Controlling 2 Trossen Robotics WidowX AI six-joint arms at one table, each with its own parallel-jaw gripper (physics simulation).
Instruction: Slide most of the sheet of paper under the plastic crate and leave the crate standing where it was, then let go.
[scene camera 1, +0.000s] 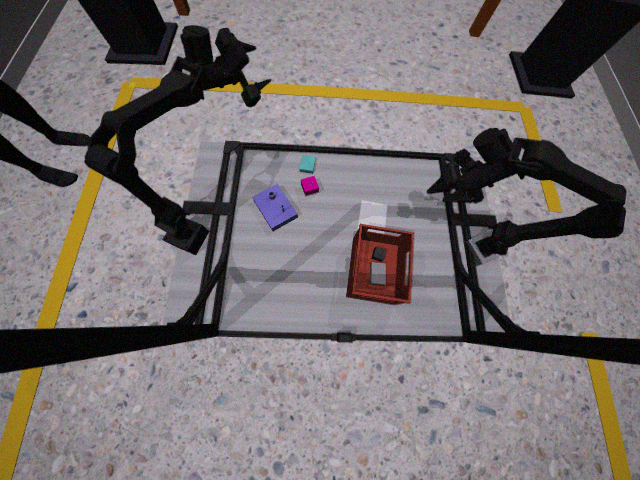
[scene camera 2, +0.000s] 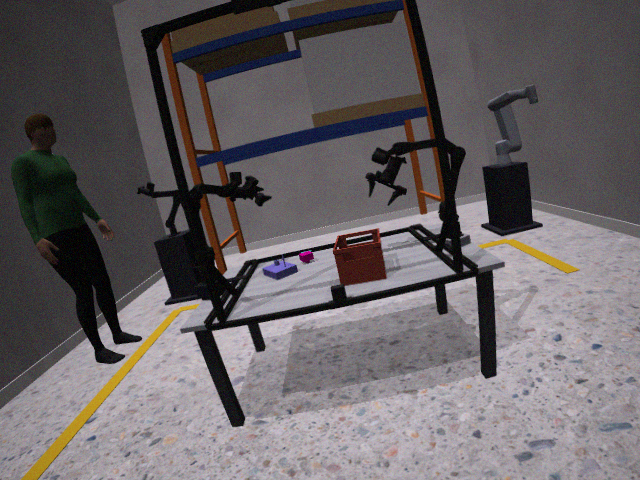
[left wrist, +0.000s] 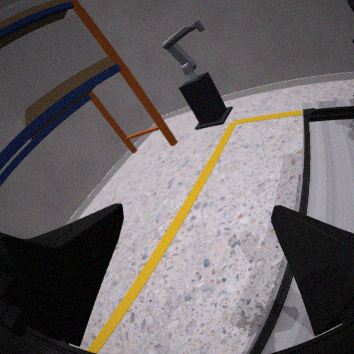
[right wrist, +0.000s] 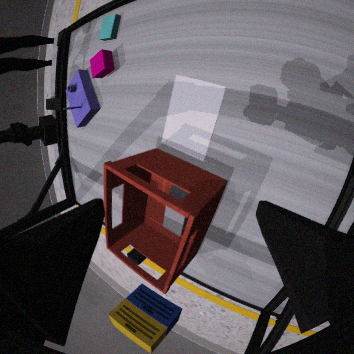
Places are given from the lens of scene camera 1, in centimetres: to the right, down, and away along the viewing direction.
my left gripper (scene camera 1: 263, 64): -16, -51, 72
my right gripper (scene camera 1: 435, 196): 35, -13, 74
red plastic crate (scene camera 1: 395, 291): 27, 18, 88
